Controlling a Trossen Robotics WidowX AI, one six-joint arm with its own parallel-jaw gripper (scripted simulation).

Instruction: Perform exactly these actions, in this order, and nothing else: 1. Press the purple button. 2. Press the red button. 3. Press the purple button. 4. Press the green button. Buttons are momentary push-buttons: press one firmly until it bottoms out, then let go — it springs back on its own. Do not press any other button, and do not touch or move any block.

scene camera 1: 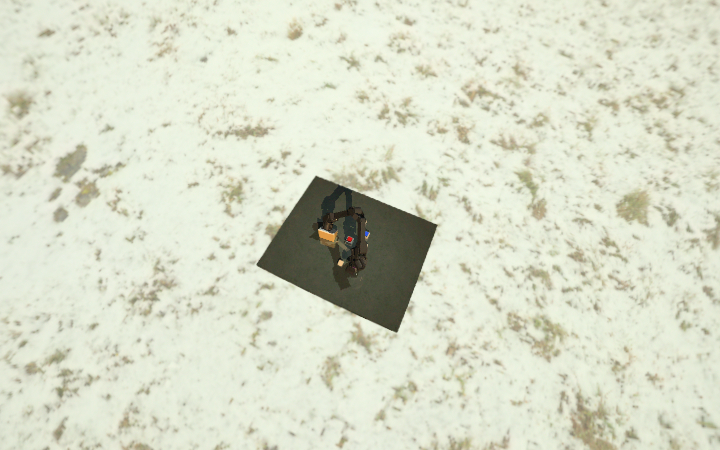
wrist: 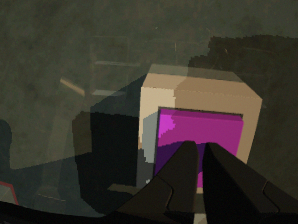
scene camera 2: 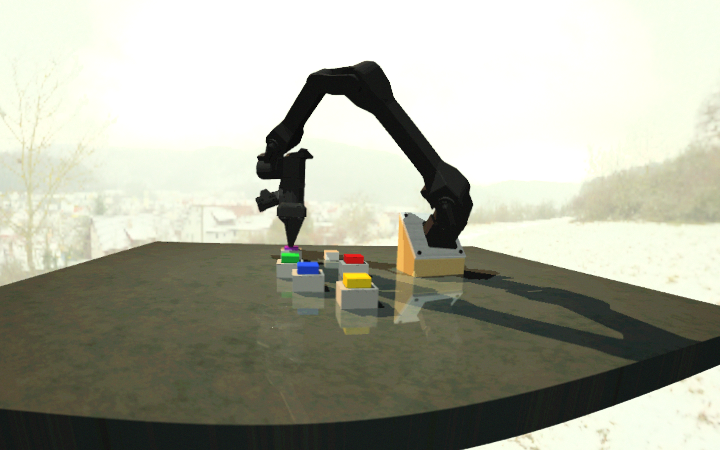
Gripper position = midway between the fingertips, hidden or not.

Observation:
I see my gripper [scene camera 2: 290,246] and a purple button [wrist: 176,127].
My gripper also shows in the wrist view [wrist: 198,152].

